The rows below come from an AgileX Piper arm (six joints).
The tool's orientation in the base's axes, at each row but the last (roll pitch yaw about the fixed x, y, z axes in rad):
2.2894 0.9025 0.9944
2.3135 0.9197 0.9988
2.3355 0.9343 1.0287
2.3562 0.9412 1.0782
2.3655 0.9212 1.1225
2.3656 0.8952 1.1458
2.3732 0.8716 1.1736
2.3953 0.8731 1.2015
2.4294 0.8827 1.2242
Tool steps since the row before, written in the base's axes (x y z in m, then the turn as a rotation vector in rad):
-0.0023 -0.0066 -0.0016 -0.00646 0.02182 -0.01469
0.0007 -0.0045 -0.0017 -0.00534 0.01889 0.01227
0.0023 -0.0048 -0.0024 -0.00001 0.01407 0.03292
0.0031 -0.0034 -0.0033 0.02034 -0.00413 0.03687
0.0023 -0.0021 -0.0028 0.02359 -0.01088 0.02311
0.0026 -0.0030 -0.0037 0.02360 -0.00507 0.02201
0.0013 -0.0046 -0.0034 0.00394 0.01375 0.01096
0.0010 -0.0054 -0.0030 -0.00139 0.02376 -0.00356
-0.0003 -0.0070 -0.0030 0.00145 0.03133 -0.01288
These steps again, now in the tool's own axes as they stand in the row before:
-0.0029 -0.0037 0.0054 0.02068 -0.00952 -0.01467
-0.0007 -0.0007 0.0048 -0.00189 0.00314 -0.02286
0.0002 0.0004 0.0058 -0.01931 0.01608 -0.02550
0.0018 0.0008 0.0053 -0.02628 0.03282 -0.00472
0.0017 0.0004 0.0038 -0.01815 0.02856 0.00798
0.0018 0.0000 0.0051 -0.01398 0.02927 0.00385
0.0002 -0.0014 0.0057 0.00075 0.01125 -0.01406
-0.0007 -0.0016 0.0060 0.01664 0.00247 -0.01721
-0.0019 -0.0030 0.0067 0.02898 0.00275 -0.01739

